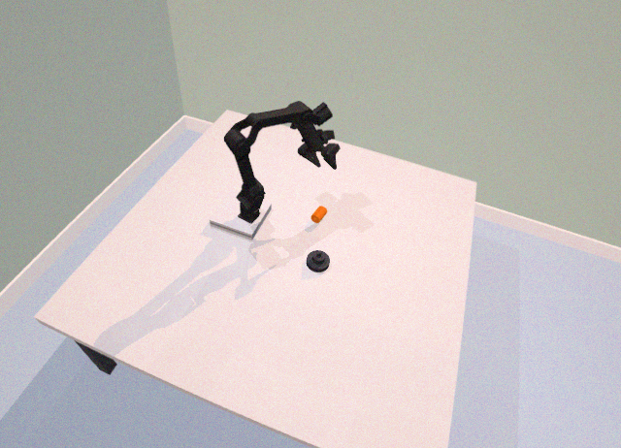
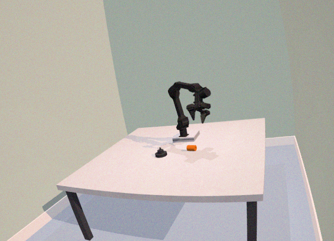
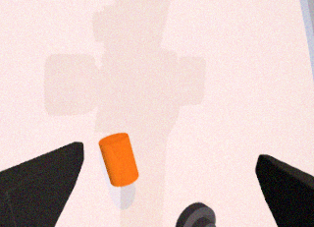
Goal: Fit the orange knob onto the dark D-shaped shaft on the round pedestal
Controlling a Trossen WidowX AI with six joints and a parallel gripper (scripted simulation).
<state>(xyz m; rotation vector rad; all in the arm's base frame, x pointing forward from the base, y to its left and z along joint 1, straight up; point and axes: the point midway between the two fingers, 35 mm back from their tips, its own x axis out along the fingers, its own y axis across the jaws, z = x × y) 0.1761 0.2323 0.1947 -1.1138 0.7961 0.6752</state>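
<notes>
The orange knob lies 18 cm below my gripper tip, 7 cm to the right of it and 2 cm ahead of it. The rest, counted from my gripper tip: round pedestal: 26 cm to the right, 17 cm below, 12 cm ahead.
</notes>
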